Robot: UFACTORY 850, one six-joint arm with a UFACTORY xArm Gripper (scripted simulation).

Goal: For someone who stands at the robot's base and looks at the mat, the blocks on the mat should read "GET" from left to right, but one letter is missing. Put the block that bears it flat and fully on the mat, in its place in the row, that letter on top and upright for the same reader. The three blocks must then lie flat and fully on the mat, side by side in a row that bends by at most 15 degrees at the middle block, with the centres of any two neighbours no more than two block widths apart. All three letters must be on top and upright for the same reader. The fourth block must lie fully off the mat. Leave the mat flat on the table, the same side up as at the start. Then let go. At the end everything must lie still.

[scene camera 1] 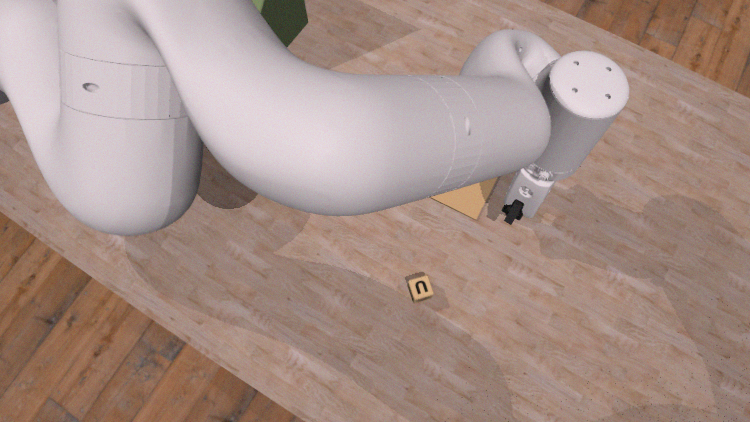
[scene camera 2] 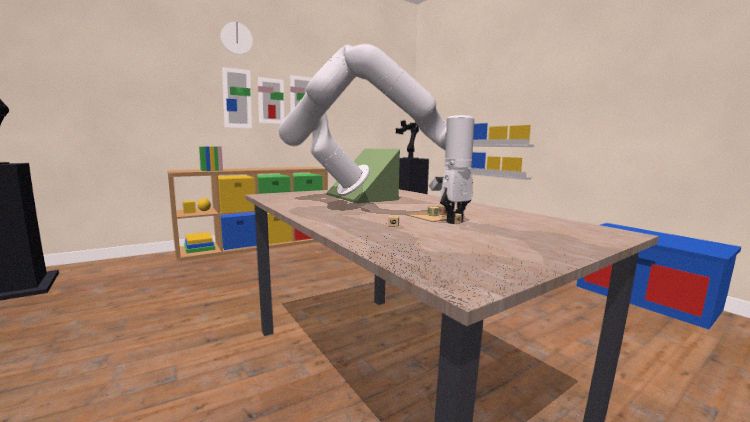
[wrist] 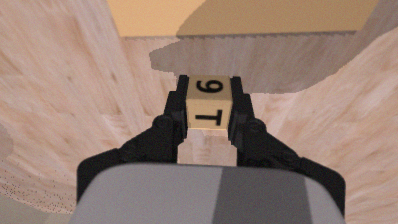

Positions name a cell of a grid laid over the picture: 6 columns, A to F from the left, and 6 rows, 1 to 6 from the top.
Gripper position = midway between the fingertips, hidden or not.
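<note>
My gripper (scene camera 1: E3), (scene camera 2: D4), (wrist: D3) is visible. Also visible: a tan mat (scene camera 1: D3).
</note>
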